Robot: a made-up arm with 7 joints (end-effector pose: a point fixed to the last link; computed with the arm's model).
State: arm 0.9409 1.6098 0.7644 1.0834 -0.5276 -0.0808 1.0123
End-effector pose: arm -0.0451 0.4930 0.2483 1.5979 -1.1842 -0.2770
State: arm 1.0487 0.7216 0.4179 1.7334 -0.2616 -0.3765 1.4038
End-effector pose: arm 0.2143 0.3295 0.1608 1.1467 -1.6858 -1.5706
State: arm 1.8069 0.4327 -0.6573 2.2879 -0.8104 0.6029 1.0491
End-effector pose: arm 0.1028 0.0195 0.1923 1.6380 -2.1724 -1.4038
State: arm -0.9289 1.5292 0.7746 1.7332 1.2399 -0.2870 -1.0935
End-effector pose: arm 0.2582 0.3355 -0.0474 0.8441 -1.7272 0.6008
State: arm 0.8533 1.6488 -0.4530 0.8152 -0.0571 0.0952 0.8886
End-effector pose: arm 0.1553 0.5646 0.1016 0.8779 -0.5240 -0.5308
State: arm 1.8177 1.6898 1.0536 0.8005 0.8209 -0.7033 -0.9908
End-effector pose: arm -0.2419 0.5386 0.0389 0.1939 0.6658 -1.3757
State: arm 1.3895 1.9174 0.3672 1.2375 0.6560 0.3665 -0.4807
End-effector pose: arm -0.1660 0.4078 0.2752 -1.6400 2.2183 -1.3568
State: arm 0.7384 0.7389 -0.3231 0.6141 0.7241 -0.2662 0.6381
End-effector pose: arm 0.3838 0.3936 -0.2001 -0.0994 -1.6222 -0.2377
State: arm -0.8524 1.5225 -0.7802 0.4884 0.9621 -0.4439 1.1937
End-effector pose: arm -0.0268 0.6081 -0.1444 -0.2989 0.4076 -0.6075
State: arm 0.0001 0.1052 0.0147 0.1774 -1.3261 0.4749 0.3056
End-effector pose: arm 0.0482 0.1494 -0.5466 0.2510 0.5009 -1.1609
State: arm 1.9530 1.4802 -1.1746 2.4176 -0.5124 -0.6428 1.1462
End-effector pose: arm 0.1345 0.1521 0.1293 -1.6719 0.1566 2.5000
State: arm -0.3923 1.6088 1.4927 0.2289 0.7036 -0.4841 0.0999
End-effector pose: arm 0.0360 0.6351 0.0744 1.4440 -1.9835 0.8034
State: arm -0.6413 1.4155 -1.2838 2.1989 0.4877 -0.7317 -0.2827
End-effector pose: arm -0.0863 0.1774 -0.2201 -0.8552 -0.8033 -0.3748
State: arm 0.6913 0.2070 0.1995 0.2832 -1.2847 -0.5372 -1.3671
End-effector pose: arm 0.3945 0.2174 -0.3594 1.5010 -1.8580 -0.1568
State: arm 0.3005 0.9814 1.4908 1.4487 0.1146 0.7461 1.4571
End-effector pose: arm 0.0059 0.5024 0.0540 0.0891 -1.8911 -0.0902
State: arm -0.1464 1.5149 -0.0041 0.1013 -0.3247 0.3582 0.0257
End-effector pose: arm 0.0228 0.6427 -0.0347 1.5426 0.5660 -0.1727
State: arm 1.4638 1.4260 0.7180 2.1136 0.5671 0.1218 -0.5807
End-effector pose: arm -0.1124 0.2517 0.1891 -0.8616 1.9708 -0.5283
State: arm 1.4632 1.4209 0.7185 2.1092 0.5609 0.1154 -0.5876
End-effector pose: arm -0.1118 0.2535 0.1895 -0.8552 1.9632 -0.5403
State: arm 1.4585 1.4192 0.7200 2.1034 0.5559 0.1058 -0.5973
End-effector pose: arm -0.1112 0.2552 0.1905 -0.8490 1.9550 -0.5504
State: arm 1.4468 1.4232 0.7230 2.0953 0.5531 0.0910 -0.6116
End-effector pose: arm -0.1105 0.2567 0.1923 -0.8430 1.9465 -0.5572
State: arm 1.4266 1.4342 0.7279 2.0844 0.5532 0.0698 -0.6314
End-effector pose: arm -0.1098 0.2580 0.1953 -0.8370 1.9378 -0.5593
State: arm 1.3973 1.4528 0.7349 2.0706 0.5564 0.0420 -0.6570
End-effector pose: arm -0.1090 0.2590 0.1996 -0.8304 1.9293 -0.5563
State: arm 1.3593 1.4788 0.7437 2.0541 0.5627 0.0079 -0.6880
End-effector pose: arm -0.1081 0.2595 0.2052 -0.8225 1.9217 -0.5474
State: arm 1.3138 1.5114 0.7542 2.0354 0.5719 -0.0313 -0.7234
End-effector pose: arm -0.1070 0.2593 0.2120 -0.8121 1.9158 -0.5327
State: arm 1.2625 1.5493 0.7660 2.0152 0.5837 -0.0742 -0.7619
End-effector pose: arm -0.1055 0.2583 0.2200 -0.7985 1.9125 -0.5127
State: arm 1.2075 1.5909 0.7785 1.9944 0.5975 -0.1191 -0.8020
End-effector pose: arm -0.1035 0.2562 0.2289 -0.7810 1.9127 -0.4881
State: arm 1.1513 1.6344 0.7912 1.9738 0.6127 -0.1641 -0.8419
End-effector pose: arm -0.1010 0.2532 0.2383 -0.7598 1.9166 -0.4603
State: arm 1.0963 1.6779 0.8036 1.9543 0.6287 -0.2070 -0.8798
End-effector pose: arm -0.0979 0.2493 0.2478 -0.7358 1.9243 -0.4311
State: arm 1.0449 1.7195 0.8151 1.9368 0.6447 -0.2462 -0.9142
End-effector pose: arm -0.0944 0.2448 0.2569 -0.7105 1.9350 -0.4020
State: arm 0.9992 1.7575 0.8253 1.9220 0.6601 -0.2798 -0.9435
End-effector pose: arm -0.0908 0.2399 0.2651 -0.6861 1.9479 -0.3745
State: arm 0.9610 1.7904 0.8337 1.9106 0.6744 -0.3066 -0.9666
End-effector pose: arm -0.0873 0.2349 0.2720 -0.6645 1.9617 -0.3494
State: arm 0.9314 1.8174 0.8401 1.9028 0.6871 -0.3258 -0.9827
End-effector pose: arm -0.0844 0.2303 0.2774 -0.6478 1.9754 -0.3273
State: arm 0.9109 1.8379 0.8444 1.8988 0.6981 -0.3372 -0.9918
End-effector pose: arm -0.0823 0.2262 0.2811 -0.6370 1.9880 -0.3086
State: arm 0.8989 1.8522 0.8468 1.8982 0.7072 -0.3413 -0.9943
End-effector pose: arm -0.0810 0.2228 0.2832 -0.6326 1.9989 -0.2930
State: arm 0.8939 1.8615 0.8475 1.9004 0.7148 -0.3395 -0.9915
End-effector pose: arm -0.0806 0.2201 0.2841 -0.6336 2.0083 -0.2799
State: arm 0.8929 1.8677 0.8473 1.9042 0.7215 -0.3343 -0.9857
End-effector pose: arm -0.0806 0.2177 0.2841 -0.6379 2.0167 -0.2683
